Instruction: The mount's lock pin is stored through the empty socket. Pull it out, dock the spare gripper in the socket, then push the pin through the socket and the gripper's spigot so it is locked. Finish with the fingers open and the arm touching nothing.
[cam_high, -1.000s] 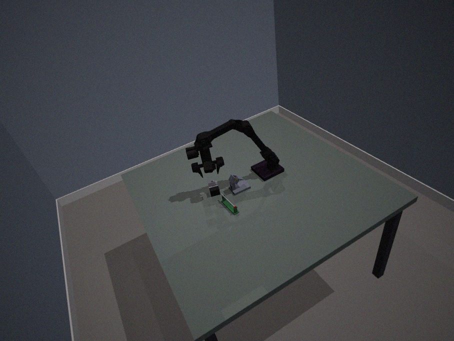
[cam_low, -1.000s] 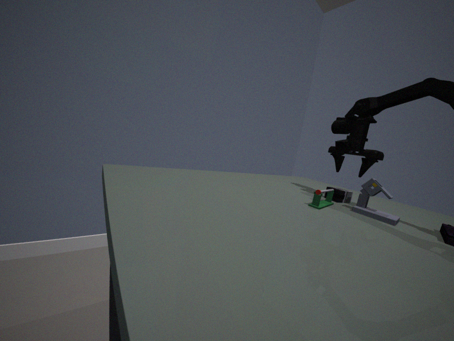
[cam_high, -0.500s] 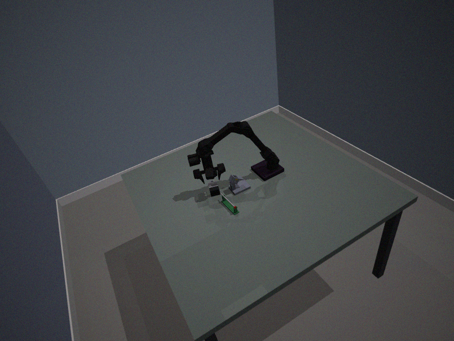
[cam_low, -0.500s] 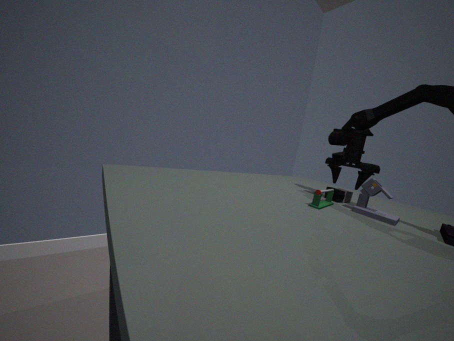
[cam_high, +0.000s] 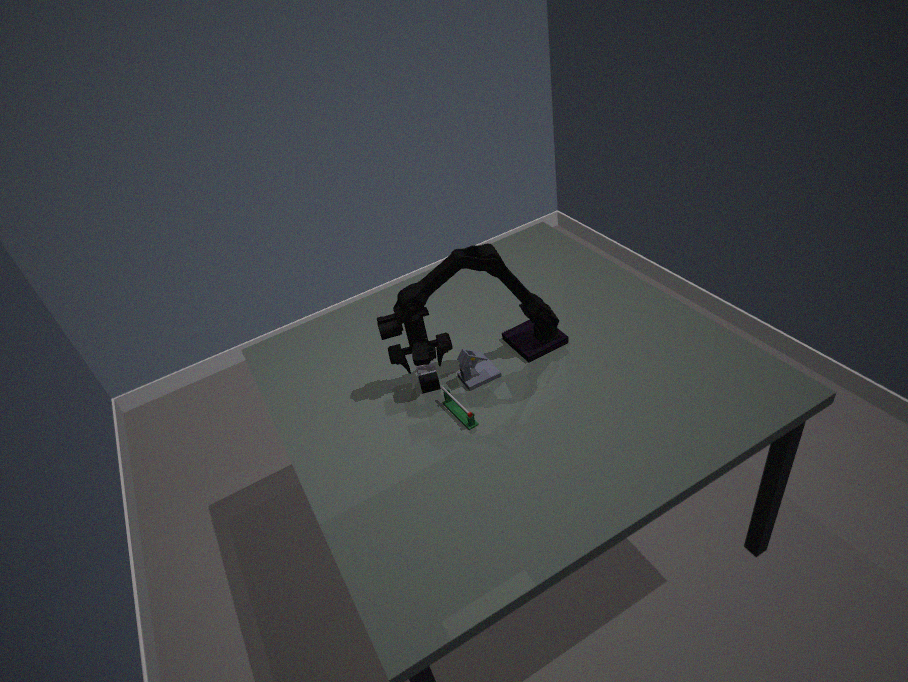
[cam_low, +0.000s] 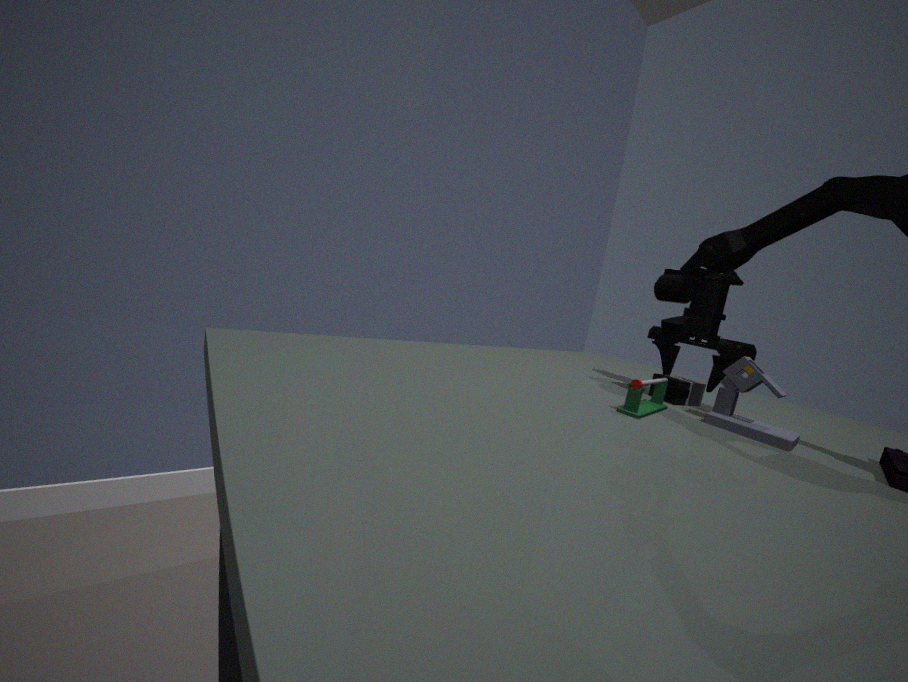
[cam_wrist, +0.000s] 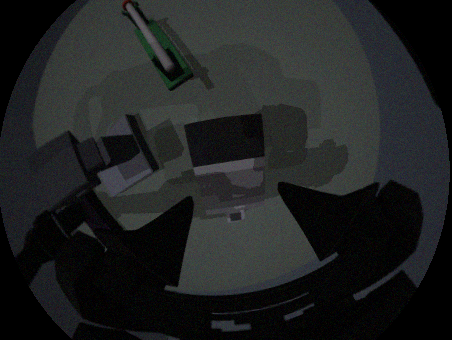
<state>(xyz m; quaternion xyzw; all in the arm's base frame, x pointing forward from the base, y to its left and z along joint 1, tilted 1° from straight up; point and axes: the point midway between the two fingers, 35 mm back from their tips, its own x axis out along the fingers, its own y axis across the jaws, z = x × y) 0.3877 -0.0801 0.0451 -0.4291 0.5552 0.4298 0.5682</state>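
Now: the spare gripper 10 mm to the left of my gripper tip and 10 mm below it. Also, from my gripper tip: green cradle 200 mm to the left, 10 mm below, 10 mm behind; grey mount 120 mm behind, 100 mm to the left, 20 mm above.
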